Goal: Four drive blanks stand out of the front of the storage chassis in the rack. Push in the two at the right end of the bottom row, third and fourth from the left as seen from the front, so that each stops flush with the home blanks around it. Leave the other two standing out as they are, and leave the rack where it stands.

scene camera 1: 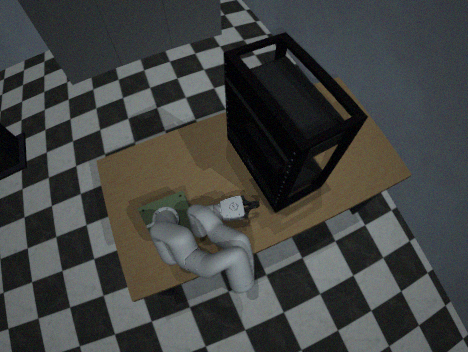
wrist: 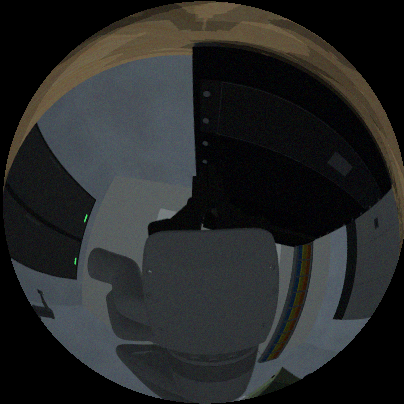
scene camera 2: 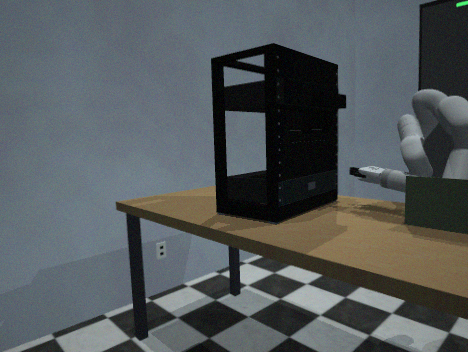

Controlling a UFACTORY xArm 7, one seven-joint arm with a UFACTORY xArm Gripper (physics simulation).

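Where they show: gripper, fingertip midpoint: (scene camera 1: pixel 259 203) (wrist: pixel 206 172) (scene camera 2: pixel 350 170); arm's base, link origin: (scene camera 1: pixel 165 218) (scene camera 2: pixel 452 198).
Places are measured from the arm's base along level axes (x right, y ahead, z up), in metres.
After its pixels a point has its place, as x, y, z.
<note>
The black rack (scene camera 1: pixel 325 76) @[-0.061, 0.756, 0.523] (scene camera 2: pixel 271 135) @[-0.332, 0.482, 0.219] (wrist: pixel 250 65) @[0.105, 0.493, -0.061] stands upright on the table. Its front is very dark; the storage chassis and the four drive blanks cannot be made out separately. Faint light lines (scene camera 2: pixel 306 130) @[-0.120, 0.477, 0.234] show on the middle of the front in scene camera 2. My gripper (scene camera 1: pixel 257 204) @[0.132, 0.415, 0.058] (scene camera 2: pixel 352 171) @[0.132, 0.415, 0.058] (wrist: pixel 206 172) @[0.132, 0.415, 0.058] is shut and empty. It is held level above the table, in front of the rack at a low height, near the rack's right post in scene camera 1. A gap shows between fingertips and rack in scene camera 2; contact cannot be judged in the wrist view.
A lower panel (scene camera 2: pixel 295 191) @[-0.206, 0.472, 0.008] (wrist: pixel 275 115) @[0.063, 0.489, -0.001] with a grey label (scene camera 2: pixel 311 186) @[-0.083, 0.479, 0.011] (wrist: pixel 340 164) @[-0.079, 0.480, 0.014] spans the rack's bottom. A dark block (scene camera 2: pixel 342 101) @[0.103, 0.441, 0.354] sticks out high at the rack's far front edge. The arm's green base plate (scene camera 1: pixel 181 200) @[-0.036, 0.103, 0.042] sits on the wooden table (scene camera 1: pixel 145 160) @[-0.401, -0.006, -0.092] (scene camera 2: pixel 370 235) @[-0.257, 0.164, -0.092].
</note>
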